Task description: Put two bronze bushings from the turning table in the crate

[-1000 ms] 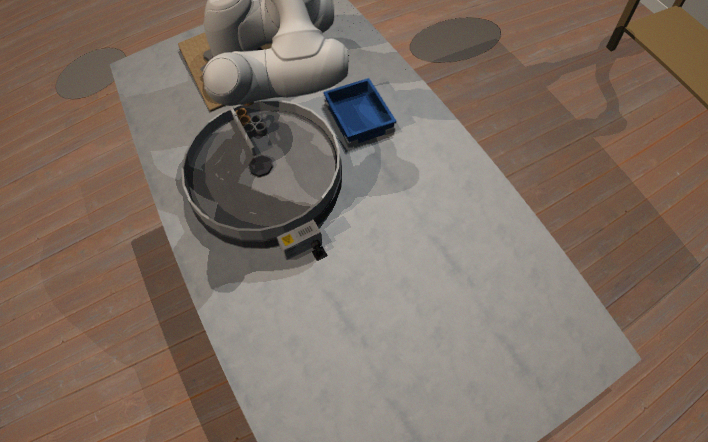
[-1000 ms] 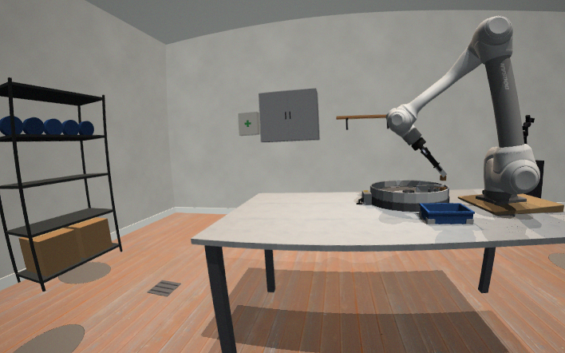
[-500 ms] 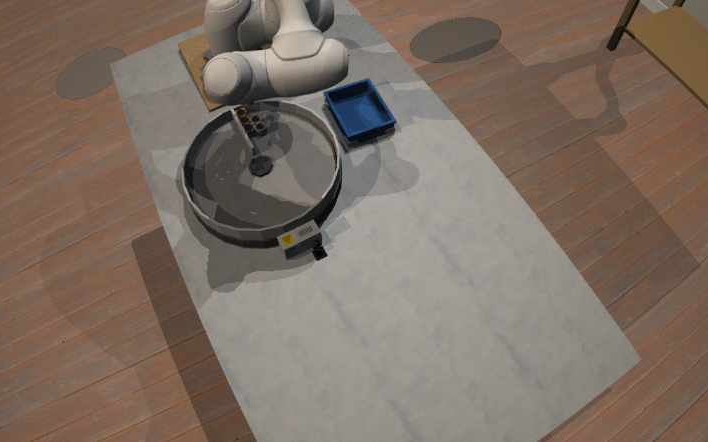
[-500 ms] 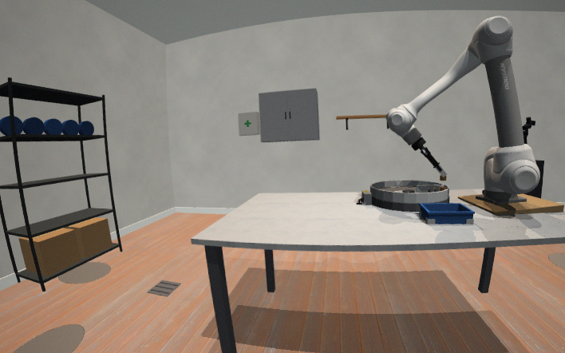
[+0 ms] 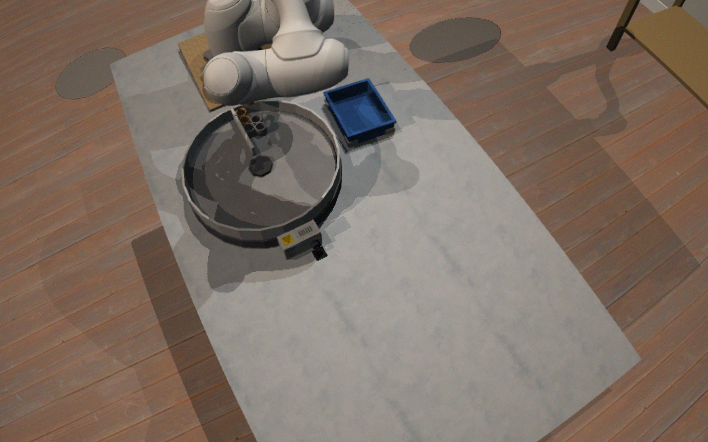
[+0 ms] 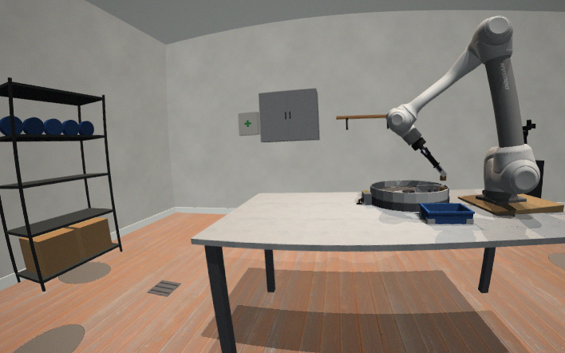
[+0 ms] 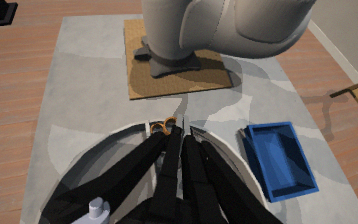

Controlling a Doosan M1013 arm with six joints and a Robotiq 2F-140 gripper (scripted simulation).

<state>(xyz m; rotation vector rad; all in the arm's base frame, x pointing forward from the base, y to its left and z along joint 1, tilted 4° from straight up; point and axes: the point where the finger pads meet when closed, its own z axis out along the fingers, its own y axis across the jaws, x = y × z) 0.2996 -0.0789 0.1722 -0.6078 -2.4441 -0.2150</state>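
The blue crate is 270 mm to the left of my hand, 150 mm below it and 120 mm ahead of it. From my hand the other things lie so: round grey turning table 150 mm ahead, 120 mm below, 70 mm to the right.
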